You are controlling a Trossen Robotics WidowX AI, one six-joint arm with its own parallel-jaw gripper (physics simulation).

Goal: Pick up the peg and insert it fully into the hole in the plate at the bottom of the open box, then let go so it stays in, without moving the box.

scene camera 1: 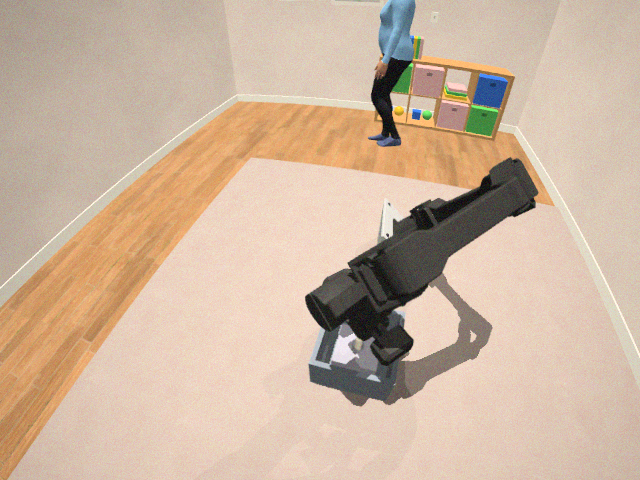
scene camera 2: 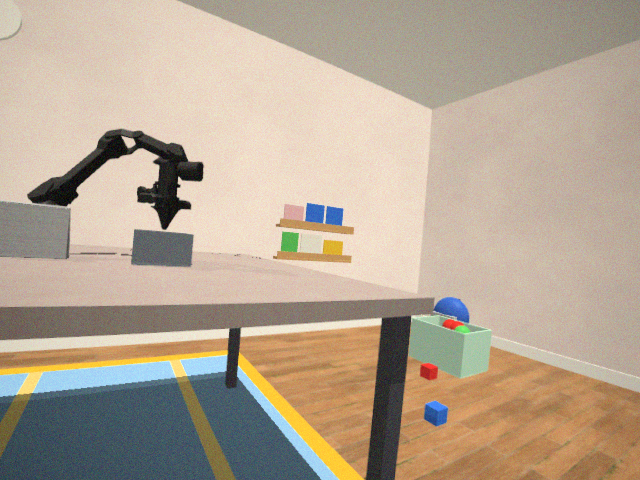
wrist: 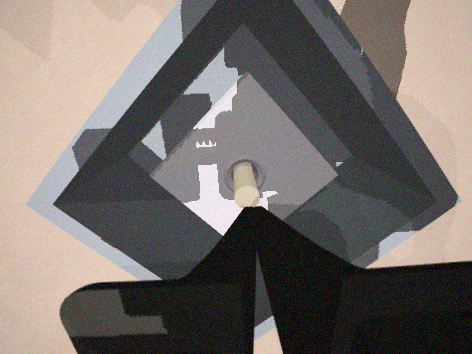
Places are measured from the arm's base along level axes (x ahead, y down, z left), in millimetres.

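Pixels of known places: gripper, fingertip midpoint: [scene camera 1: 360, 336] [scene camera 2: 164, 229] [wrist: 253, 215]; arm's base, origin of the base link: [scene camera 1: 400, 234] [scene camera 2: 42, 221].
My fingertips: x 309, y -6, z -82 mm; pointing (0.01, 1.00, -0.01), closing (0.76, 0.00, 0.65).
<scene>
Ahead of a thing's pixels: the offset from my fingertips to its top centre. Level surfaces: height alone.
The pale yellow peg @[dx -2, dy +16, dz +0 mm] [scene camera 1: 358, 344] [wrist: 245, 187] stands in the ringed hole of the light plate @[dx -3, dy +43, dz +2 mm] [wrist: 280, 135] at the bottom of the open grey box @[dx -3, dy +6, dz +2 mm] [scene camera 1: 351, 379] [scene camera 2: 162, 248] [wrist: 395, 145]. Its upper part sticks up above the plate; how deep its lower end sits is hidden. My gripper [scene camera 2: 164, 227] [wrist: 253, 215] is shut and empty, fingertips together, pointing down just above the box's rim in the second scene view. In the wrist view the tips show right beside the peg's top end. The arm hides part of the box in the first scene view.
The box stands on the pale table @[dy +104 mm] [scene camera 1: 206, 310] [scene camera 2: 289, 289]. A grey block [scene camera 2: 36, 232] supports the arm's base at the left in the second scene view. A white panel [scene camera 1: 386, 222] shows behind the arm. A person [scene camera 1: 397, 36] stands near a cube shelf [scene camera 1: 465, 66] beyond the table.
</scene>
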